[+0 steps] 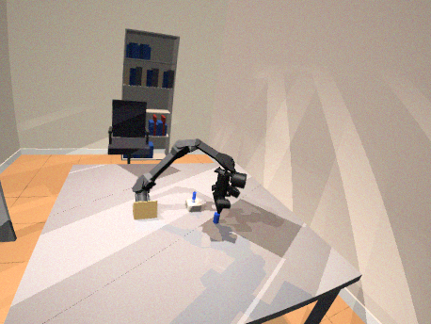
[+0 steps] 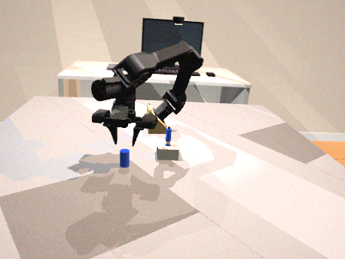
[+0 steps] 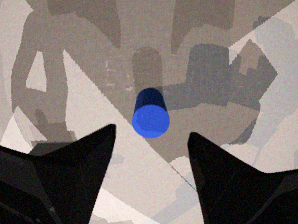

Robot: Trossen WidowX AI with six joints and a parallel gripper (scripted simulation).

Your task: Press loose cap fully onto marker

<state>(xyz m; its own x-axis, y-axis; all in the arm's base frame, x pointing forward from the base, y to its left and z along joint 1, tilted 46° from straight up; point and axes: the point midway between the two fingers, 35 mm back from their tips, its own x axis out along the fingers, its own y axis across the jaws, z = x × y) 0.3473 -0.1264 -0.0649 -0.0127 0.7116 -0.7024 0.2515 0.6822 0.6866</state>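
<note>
The blue cap is 4 cm below my gripper tip. The rest, counted from my gripper tip: pale holder block (8 cm behind, 14 cm to the left, 5 cm below); blue marker (8 cm behind, 14 cm to the left, 1 cm above).
</note>
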